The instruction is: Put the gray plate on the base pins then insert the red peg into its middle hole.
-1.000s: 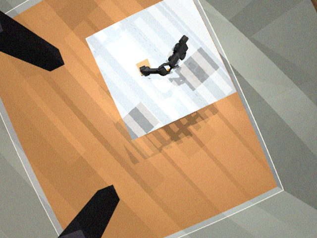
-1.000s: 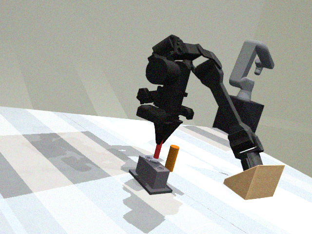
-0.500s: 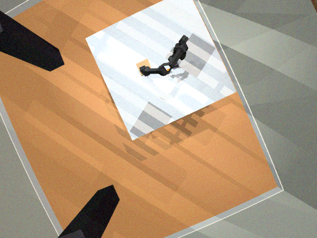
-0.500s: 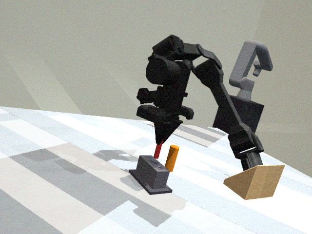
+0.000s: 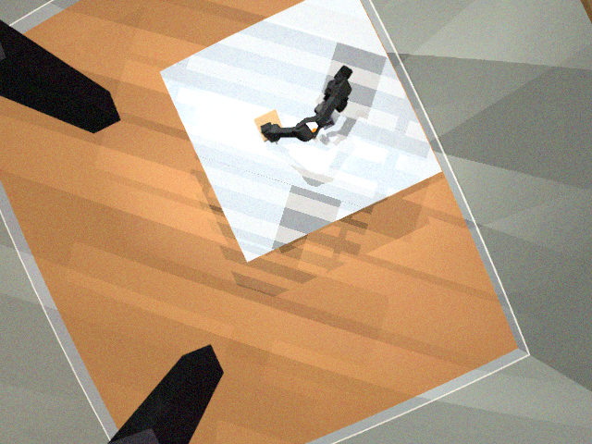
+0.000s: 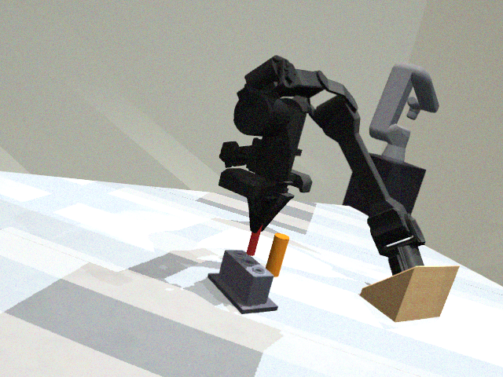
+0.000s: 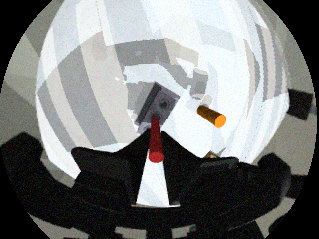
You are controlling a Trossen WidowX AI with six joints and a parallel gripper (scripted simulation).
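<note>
My gripper tip is now 70 mm above the gray plate. From my gripper tip the other things lie so: red peg right at my gripper tip; orange peg 110 mm behind, 70 mm to the right, 70 mm below; base 100 mm below.
</note>
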